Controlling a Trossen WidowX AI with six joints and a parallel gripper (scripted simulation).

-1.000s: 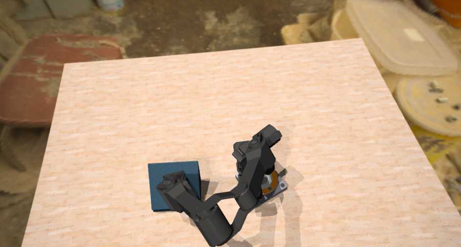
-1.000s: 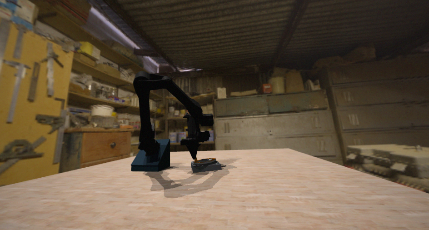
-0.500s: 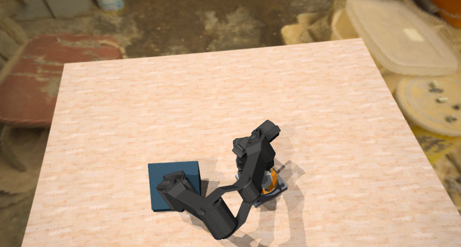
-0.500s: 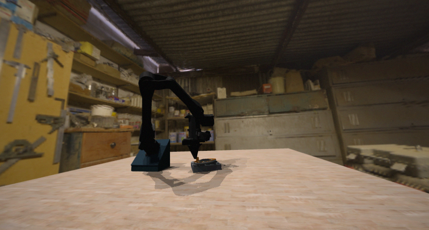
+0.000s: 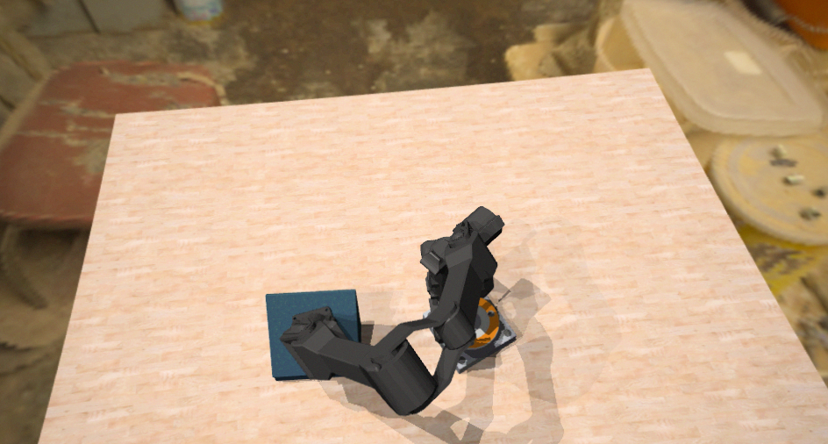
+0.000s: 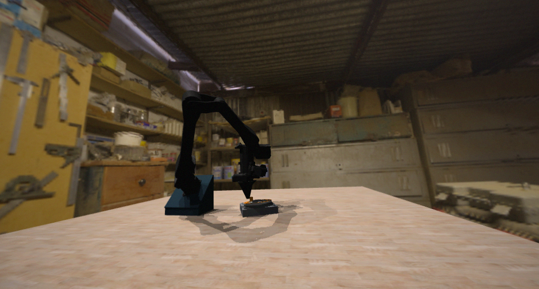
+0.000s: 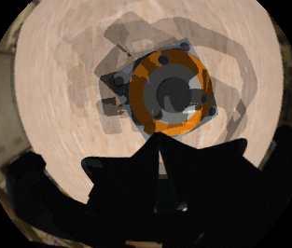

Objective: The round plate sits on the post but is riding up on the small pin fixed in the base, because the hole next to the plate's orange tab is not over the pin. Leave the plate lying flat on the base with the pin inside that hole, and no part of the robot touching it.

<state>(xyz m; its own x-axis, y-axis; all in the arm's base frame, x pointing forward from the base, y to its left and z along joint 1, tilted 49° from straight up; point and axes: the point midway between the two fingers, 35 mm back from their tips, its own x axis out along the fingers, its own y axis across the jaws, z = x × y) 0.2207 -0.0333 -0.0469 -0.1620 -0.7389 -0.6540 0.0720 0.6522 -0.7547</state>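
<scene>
The plate lies 3 cm ahead of my gripper tip and 1 cm to the right of it. Round my gripper tip: base 4 cm ahead, 3 cm to the right, 2 cm below.
</scene>
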